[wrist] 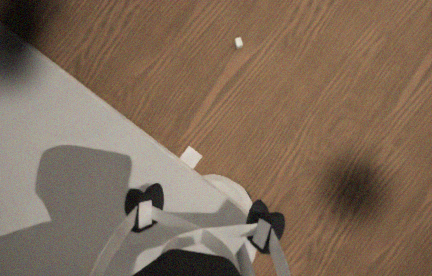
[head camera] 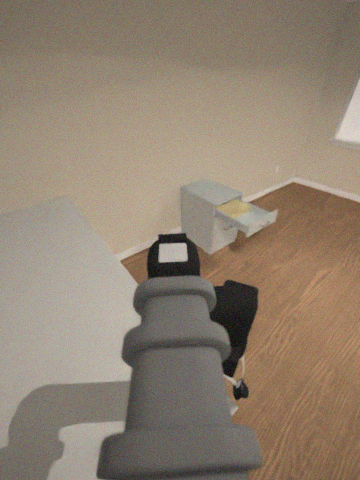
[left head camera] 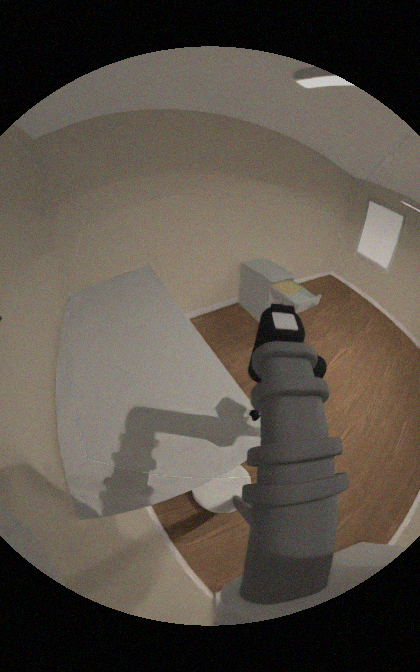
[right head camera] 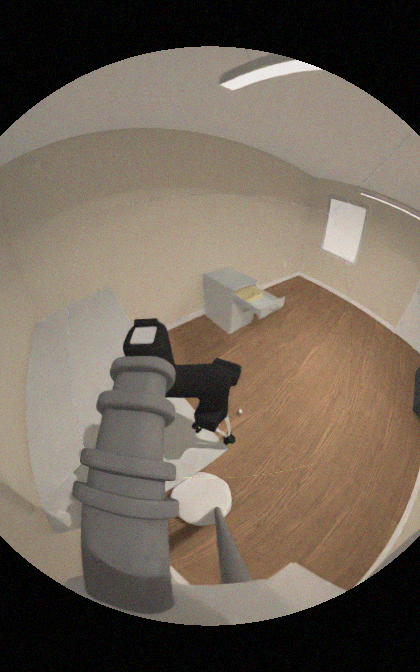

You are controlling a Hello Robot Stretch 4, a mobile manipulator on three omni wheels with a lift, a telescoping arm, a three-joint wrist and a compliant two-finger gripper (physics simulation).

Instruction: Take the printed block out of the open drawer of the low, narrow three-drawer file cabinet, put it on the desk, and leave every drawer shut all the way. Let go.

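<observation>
The low grey file cabinet (head camera: 197, 215) (left head camera: 254, 292) (right head camera: 216, 302) stands against the far wall. Its top drawer (head camera: 262, 222) (right head camera: 272, 306) is pulled out, with something yellow in its rear part; the lower fronts look shut. I cannot make out the printed block in the drawer. The pale desk (head camera: 60, 310) (left head camera: 125, 350) (right head camera: 52, 375) (wrist: 45, 110) is at the left. My gripper (right head camera: 213, 434) (wrist: 205, 207) points down above the desk's edge, fingers apart with nothing between them, well away from the cabinet. In the head camera view the arm partly hides it.
A small white piece (right head camera: 240, 411) (wrist: 239, 42) lies on the wooden floor. A white round object (left head camera: 222, 492) (right head camera: 202, 500) (wrist: 232, 189) is low beside the desk. A white rectangular piece (wrist: 191, 157) juts past the desk edge. A dark object (right head camera: 416, 392) stands at the far right.
</observation>
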